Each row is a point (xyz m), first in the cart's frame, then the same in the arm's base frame.
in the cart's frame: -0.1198 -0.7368 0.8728
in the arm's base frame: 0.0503 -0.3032 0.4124
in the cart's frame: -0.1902 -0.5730 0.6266
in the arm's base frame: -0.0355 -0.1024 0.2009
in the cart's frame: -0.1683 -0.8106 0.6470
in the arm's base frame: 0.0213 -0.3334 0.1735
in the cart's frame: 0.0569 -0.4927 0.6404
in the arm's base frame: 0.1960 0.0070 0.2470
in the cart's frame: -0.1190 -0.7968 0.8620
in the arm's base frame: 0.0605 -0.3588 0.3896
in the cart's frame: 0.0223 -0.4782 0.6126
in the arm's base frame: 0.1606 0.0221 0.2205
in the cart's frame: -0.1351 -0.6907 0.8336
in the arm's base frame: 0.0295 -0.2524 0.3825
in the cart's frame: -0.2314 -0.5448 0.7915
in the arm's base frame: -0.0862 -0.1159 0.3650
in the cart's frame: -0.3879 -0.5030 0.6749
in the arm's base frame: -0.2430 -0.0727 0.2494
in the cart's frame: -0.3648 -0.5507 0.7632
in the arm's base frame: -0.2161 -0.1343 0.3274
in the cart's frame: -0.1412 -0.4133 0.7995
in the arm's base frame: -0.0172 0.0223 0.4057
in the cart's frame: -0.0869 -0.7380 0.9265
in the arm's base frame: 0.0811 -0.3111 0.4667
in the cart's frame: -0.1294 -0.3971 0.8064
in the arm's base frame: -0.0082 0.0381 0.4165
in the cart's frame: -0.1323 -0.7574 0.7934
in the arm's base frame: 0.0438 -0.3080 0.3298
